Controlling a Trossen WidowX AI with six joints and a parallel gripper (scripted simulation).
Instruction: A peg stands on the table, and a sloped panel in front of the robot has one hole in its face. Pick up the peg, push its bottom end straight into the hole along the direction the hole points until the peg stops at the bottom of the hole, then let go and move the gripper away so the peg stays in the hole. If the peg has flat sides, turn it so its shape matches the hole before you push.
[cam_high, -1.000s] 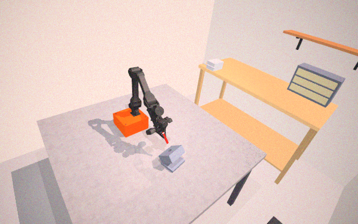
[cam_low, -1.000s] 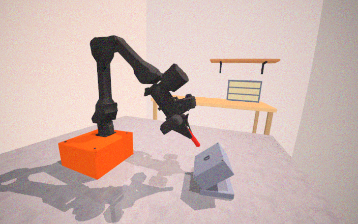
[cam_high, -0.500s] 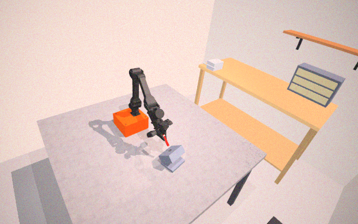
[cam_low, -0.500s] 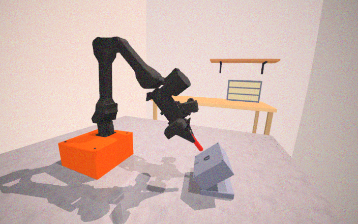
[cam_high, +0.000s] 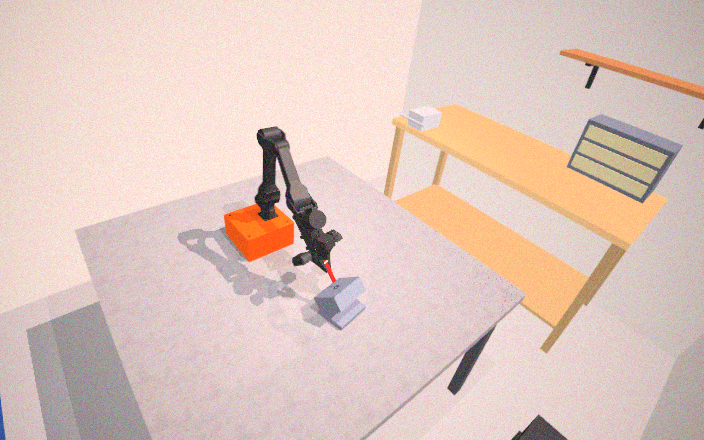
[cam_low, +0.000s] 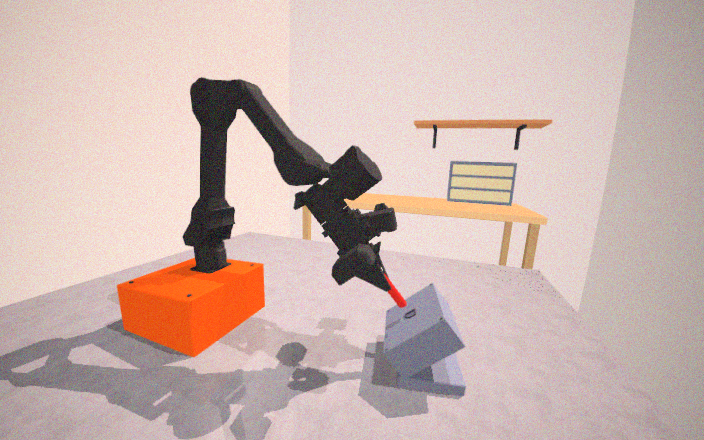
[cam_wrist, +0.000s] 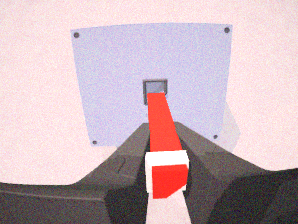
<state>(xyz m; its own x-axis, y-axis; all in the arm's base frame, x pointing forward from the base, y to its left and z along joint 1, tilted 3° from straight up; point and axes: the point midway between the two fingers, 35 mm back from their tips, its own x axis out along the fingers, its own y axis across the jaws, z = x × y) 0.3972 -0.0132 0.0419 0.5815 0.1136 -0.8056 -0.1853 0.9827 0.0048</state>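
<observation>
My gripper tip is 6 cm short of the grey sloped panel, 1 cm to the right of it and 7 cm above it. Also, from my gripper tip: red peg 1 cm behind, 1 cm above.
</observation>
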